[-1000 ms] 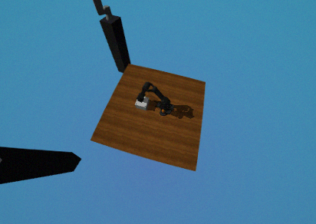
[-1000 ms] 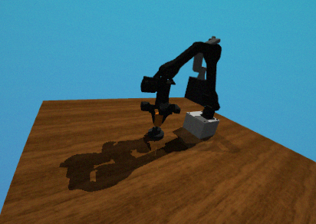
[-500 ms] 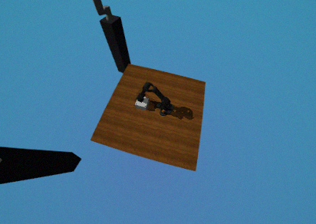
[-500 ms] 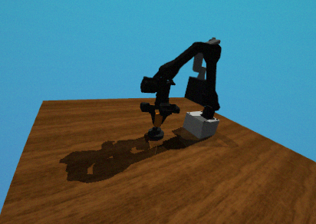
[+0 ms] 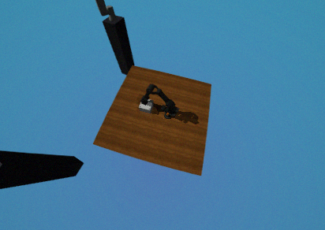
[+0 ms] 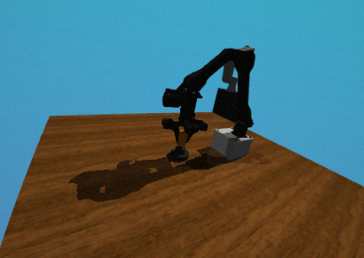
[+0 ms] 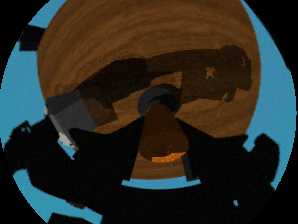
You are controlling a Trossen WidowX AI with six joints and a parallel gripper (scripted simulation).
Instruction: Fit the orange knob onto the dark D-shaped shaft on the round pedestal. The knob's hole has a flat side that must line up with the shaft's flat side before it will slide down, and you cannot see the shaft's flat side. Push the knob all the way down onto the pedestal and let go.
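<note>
Now: gripper tip 20 mm below the orange knob. Round my gripper tip: round dark pedestal: 40 mm below.
</note>
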